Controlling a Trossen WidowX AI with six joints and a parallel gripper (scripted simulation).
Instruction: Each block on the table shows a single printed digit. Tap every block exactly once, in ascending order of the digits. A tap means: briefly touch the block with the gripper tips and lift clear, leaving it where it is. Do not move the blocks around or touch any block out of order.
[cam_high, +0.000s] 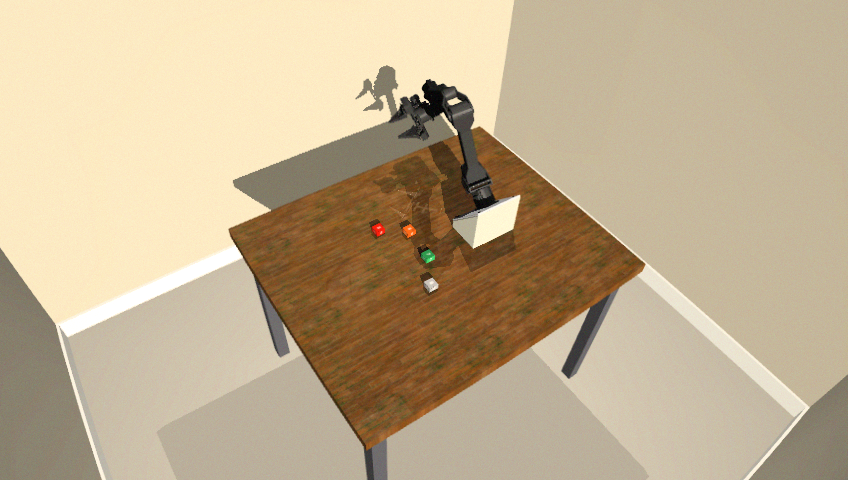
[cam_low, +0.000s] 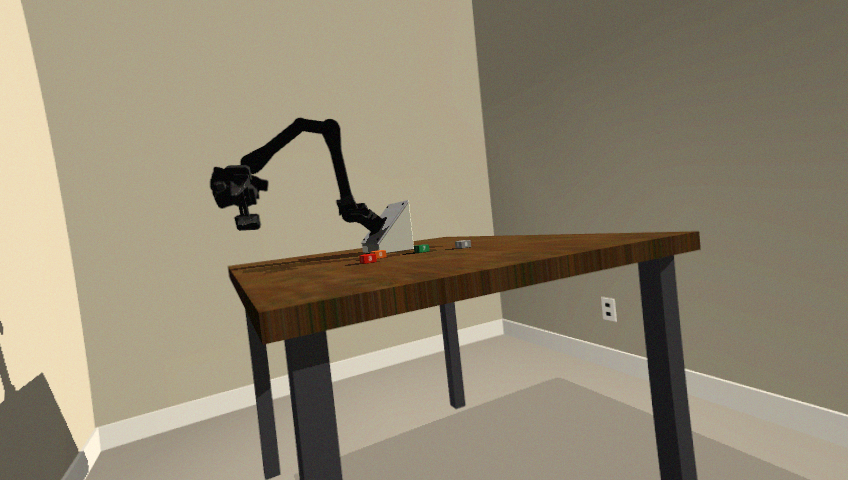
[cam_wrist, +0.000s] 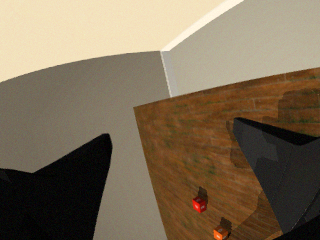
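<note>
My gripper tip is 300 mm to the right of the orange block, 190 mm short of it and 160 mm above it. Round my gripper tip: white block: 510 mm to the left, 290 mm ahead, 160 mm below; then green block: 420 mm to the left, 220 mm ahead, 160 mm below; then red block: 260 mm ahead, 230 mm to the left, 160 mm below.
</note>
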